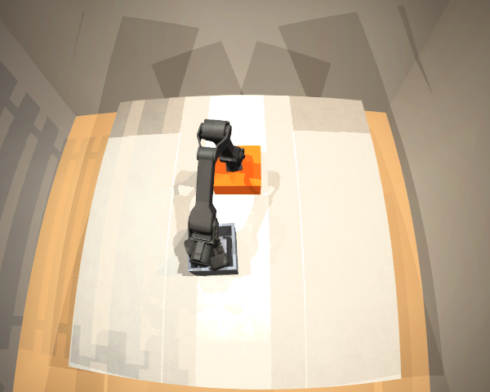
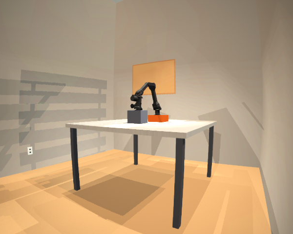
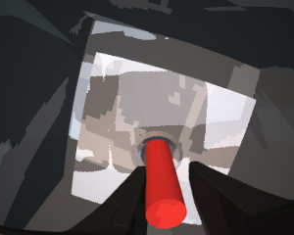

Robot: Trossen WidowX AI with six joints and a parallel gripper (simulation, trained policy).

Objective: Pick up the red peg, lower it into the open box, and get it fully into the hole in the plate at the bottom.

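My gripper tip is right at the red peg.
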